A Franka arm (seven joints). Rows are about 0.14 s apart.
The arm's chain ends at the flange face. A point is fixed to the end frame.
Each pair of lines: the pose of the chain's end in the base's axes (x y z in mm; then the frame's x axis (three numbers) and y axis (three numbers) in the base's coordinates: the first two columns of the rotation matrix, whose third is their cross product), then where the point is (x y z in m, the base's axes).
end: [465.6, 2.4, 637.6, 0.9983, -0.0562, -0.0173, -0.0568, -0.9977, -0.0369]
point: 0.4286 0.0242 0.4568
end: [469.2, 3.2, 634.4, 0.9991, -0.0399, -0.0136, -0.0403, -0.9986, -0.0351]
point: 0.4325 0.0241 0.4535
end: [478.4, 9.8, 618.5, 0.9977, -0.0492, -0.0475, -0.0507, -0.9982, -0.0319]
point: 0.4358 0.0307 0.4389
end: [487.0, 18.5, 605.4, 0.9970, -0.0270, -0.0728, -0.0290, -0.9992, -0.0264]
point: 0.4394 0.0376 0.4268
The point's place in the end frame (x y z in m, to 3 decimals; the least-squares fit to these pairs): -0.035 -0.013 0.182
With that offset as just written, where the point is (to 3 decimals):
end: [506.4, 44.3, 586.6, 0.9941, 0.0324, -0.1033, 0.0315, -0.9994, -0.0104]
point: 0.452 0.057 0.409
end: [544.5, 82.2, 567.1, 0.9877, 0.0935, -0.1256, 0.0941, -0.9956, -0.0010]
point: 0.486 0.090 0.391
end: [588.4, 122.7, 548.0, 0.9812, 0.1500, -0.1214, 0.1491, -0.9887, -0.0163]
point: 0.530 0.130 0.372
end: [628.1, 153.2, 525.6, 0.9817, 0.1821, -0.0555, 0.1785, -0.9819, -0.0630]
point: 0.579 0.169 0.347
